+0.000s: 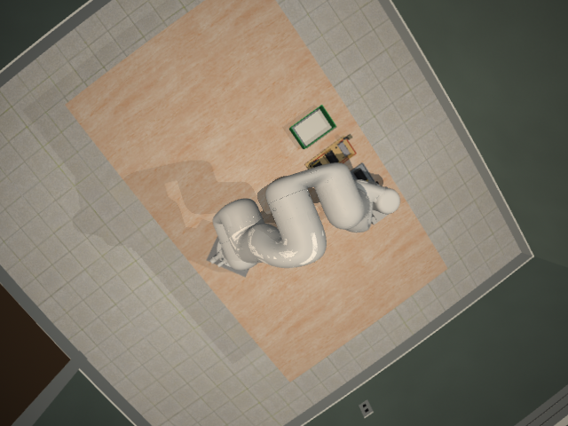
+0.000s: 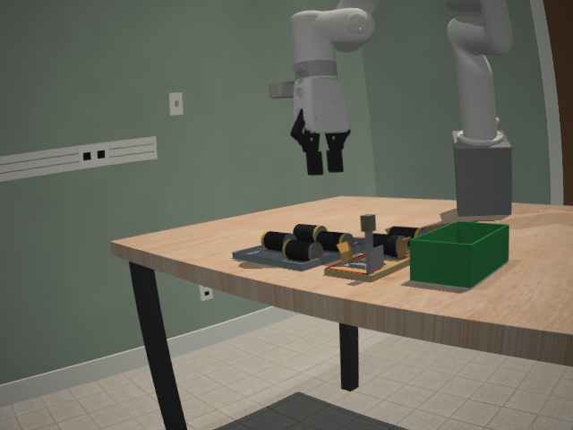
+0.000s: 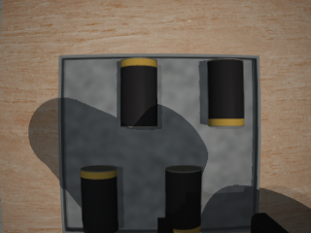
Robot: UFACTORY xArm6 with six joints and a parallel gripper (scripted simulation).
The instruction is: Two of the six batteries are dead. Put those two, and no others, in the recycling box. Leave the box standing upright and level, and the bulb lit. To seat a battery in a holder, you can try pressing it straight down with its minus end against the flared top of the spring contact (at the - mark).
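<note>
The grey tray is 150 mm below my hand, 40 mm to the right of it and 20 mm ahead of it. The rest, counted from my hand: green recycling box: 290 mm to the left, 140 mm below, 10 mm ahead.
</note>
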